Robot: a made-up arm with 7 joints.
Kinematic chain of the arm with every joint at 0, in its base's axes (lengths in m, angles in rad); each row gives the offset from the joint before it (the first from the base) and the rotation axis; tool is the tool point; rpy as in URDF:
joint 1: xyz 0.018 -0.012 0.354 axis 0 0.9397 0.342
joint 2: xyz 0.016 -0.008 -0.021 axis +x
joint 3: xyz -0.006 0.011 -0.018 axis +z
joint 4: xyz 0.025 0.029 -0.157 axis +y
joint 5: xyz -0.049 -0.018 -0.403 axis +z
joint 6: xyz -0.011 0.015 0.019 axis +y
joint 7: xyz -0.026 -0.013 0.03 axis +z
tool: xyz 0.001 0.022 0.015 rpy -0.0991 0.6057 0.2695
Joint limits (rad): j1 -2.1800..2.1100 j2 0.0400..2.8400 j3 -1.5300..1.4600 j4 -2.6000..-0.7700 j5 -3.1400..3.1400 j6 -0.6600..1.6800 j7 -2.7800..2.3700
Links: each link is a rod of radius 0.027 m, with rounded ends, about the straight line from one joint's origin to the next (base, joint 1, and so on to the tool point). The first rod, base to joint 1, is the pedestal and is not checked.
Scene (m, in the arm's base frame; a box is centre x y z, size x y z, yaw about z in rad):
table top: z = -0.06
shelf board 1: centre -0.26 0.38 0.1 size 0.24 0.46 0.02 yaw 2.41
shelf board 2: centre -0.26 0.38 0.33 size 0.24 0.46 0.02 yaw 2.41
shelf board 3: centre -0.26 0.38 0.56 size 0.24 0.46 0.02 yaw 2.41
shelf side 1: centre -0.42 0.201 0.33 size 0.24 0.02 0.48 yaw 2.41
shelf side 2: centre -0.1 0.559 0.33 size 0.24 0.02 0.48 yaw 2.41
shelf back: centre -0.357 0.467 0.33 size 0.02 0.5 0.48 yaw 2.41
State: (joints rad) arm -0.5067 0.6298 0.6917 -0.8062 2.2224 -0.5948 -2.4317
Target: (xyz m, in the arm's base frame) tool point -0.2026 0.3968 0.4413
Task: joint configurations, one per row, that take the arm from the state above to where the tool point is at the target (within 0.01 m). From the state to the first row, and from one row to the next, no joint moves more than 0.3 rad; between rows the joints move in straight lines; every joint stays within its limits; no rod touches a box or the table.
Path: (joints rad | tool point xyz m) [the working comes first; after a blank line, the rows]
Joints at the target: -2.0452 1.6580 1.4600 -1.0487 2.5545 -0.6377 -2.4963
Straight joint move there: touches shelf board 3.

1: -0.7856 0.6120 0.8198 -1.0425 2.3135 -0.5526 -2.4462 | 0.4010 0.2948 0.4210
2: -1.0645 0.5942 0.9478 -1.2788 2.4046 -0.5104 -2.4607 | 0.3176 0.2794 0.5577
3: -1.3434 0.5765 1.0758 -1.5150 2.4956 -0.4682 -2.4752 | 0.1922 0.2741 0.6223
4: -1.6222 0.5587 1.2039 -1.7513 2.5867 -0.4260 -2.4897 | 0.0683 0.2758 0.6105
5: -1.9011 0.5409 1.3320 -1.9876 2.6778 -0.3838 -2.5041 | -0.0195 0.2760 0.5400
6: -2.1800 0.5231 1.4600 -2.2239 2.7689 -0.3416 -2.5186 | -0.0553 0.2645 0.4413
7: -2.1463 0.8068 1.4600 -1.9301 2.7153 -0.4156 -2.5131 | -0.0817 0.3087 0.4532
8: -2.1126 1.0906 1.4600 -1.6363 2.6617 -0.4896 -2.5075 | -0.1165 0.3475 0.4565
9: -2.0789 1.3743 1.4600 -1.3425 2.6081 -0.5636 -2.5019 | -0.1576 0.3778 0.4521
10: -2.0452 1.6580 1.4600 -1.0487 2.5545 -0.6377 -2.4963 | -0.2026 0.3968 0.4413

